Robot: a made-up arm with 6 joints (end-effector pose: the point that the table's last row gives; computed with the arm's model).
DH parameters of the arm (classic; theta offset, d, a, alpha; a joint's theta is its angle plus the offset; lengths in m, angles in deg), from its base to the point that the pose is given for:
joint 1: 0 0.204 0 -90
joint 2: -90 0 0.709 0
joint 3: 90 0.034 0 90
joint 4: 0 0.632 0 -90
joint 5: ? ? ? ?
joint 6: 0 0.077 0 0
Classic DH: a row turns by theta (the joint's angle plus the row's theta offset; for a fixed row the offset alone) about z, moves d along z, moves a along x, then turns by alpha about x.
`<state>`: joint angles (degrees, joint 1 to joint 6).
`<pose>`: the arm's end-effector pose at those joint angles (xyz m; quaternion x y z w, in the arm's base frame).
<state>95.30 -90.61 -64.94 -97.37 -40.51 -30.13</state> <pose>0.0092 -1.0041 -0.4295 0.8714 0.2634 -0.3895 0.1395</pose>
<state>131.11 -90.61 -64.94 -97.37 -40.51 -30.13</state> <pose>0.5949 -0.8089 -0.4295 0.7483 0.5186 -0.3278 0.2525</pose>
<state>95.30 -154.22 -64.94 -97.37 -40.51 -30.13</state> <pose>-0.0946 0.1145 -0.9739 -0.7948 -0.4351 0.2352 0.3516</pose>
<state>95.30 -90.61 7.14 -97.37 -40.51 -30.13</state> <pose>0.0455 -1.3961 0.2814 0.6441 -0.0228 -0.4219 0.6376</pose>
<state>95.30 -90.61 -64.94 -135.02 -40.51 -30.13</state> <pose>0.0258 -1.0290 -0.4175 0.6939 0.5191 -0.4468 0.2222</pose>
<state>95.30 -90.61 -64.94 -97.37 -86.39 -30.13</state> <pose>-0.0191 -0.9875 -0.3792 0.6985 0.1194 -0.7040 0.0468</pose>
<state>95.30 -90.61 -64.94 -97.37 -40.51 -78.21</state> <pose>0.0092 -1.0041 -0.4295 -0.6885 -0.5956 0.4126 0.0313</pose>
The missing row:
joint 5: 0 0 0 90
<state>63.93 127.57 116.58 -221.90 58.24 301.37</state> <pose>-0.0795 0.0144 -0.5654 -0.2971 -0.9007 0.0626 0.3108</pose>
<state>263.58 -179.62 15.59 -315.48 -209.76 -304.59</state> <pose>0.0813 0.1784 -1.0408 -0.1436 0.1157 -0.6488 0.7383</pose>
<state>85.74 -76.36 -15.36 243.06 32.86 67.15</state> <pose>-0.0996 -1.3812 0.3314 0.7862 -0.1317 0.3499 0.4921</pose>
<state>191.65 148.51 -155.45 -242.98 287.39 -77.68</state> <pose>-0.3240 -0.0347 0.2537 0.0873 -0.5638 -0.7270 0.3821</pose>
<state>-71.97 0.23 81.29 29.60 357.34 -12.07</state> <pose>0.2484 -0.6590 1.0206 0.4549 0.4466 -0.3591 0.6817</pose>
